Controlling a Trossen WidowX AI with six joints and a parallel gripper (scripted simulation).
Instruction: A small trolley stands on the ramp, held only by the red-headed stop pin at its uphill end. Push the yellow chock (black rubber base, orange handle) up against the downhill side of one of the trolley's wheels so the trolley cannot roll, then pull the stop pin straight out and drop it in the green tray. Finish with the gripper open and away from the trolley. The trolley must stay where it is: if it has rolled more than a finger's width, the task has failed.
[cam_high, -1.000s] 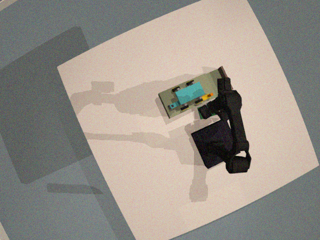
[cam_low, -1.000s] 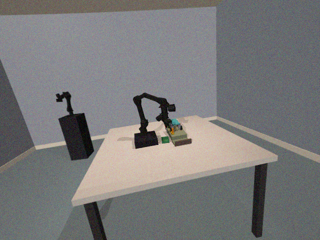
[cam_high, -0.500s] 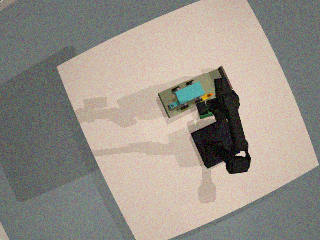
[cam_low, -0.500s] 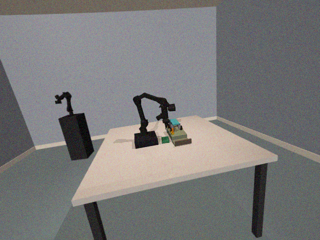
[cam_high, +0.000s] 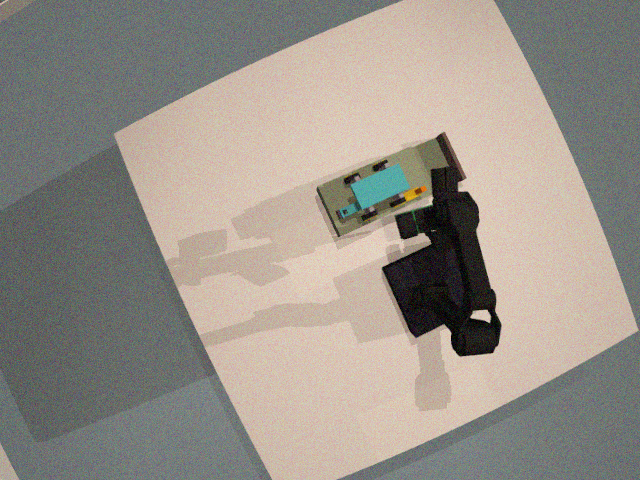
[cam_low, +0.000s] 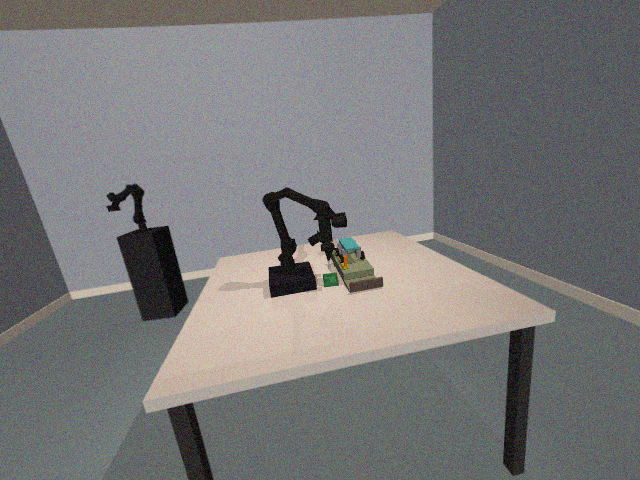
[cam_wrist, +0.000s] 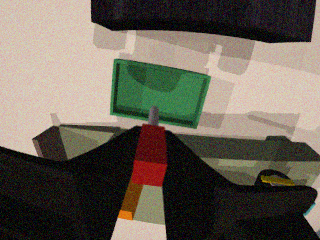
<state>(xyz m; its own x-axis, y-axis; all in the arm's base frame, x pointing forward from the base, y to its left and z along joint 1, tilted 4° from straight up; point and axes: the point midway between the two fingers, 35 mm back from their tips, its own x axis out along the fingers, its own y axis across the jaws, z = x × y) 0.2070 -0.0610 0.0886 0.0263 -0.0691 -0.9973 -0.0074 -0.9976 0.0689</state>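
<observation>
The green tray is 12 cm below my gripper tip. The rest, counted from my gripper tip: red-headed stop pin (right at my gripper tip); ramp (12 cm ahead, 10 cm to the left, 7 cm below); teal trolley (11 cm to the left, 11 cm ahead).
</observation>
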